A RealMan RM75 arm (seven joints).
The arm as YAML. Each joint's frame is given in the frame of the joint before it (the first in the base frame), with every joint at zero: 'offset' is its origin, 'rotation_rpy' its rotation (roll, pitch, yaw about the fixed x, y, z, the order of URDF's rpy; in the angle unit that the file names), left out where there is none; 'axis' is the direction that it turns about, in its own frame. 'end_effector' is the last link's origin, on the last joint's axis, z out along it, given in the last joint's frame.
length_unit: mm
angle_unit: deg
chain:
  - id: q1
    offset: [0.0, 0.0, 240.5]
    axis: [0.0, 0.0, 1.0]
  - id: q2
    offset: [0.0, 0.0, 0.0]
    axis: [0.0, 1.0, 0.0]
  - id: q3
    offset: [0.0, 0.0, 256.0]
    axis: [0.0, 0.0, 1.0]
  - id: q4
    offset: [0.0, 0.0, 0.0]
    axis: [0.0, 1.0, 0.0]
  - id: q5
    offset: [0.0, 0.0, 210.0]
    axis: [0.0, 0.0, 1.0]
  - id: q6
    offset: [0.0, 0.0, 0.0]
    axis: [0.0, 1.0, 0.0]
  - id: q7
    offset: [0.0, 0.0, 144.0]
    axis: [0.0, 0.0, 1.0]
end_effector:
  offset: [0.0, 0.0, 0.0]
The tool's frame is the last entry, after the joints.
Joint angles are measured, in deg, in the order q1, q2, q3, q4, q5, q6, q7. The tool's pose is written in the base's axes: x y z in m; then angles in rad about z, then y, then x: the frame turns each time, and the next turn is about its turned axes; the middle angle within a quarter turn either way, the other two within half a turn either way. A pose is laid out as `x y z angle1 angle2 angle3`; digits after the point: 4 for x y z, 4 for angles.
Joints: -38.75, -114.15, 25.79, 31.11, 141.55, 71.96, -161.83
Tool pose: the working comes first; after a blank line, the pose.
Where each joint sits with the arm in this pose, in the base's axes (m; each line is computed from the numbers above, not from the rounded line before):
q1: 0.0000 0.0000 0.2405
q2: 0.0000 0.0000 0.2405
q3: -0.1822 0.1462 0.1358
q4: -0.1822 0.1462 0.1358
q5: -0.3117 0.3107 0.1513
q6: -0.3117 0.3107 0.1513
q7: -0.3175 0.3753 0.0228
the tool: -0.3175 0.3753 0.0228

-0.3175 0.3753 0.0228 1.9858 -0.4455 2.9970
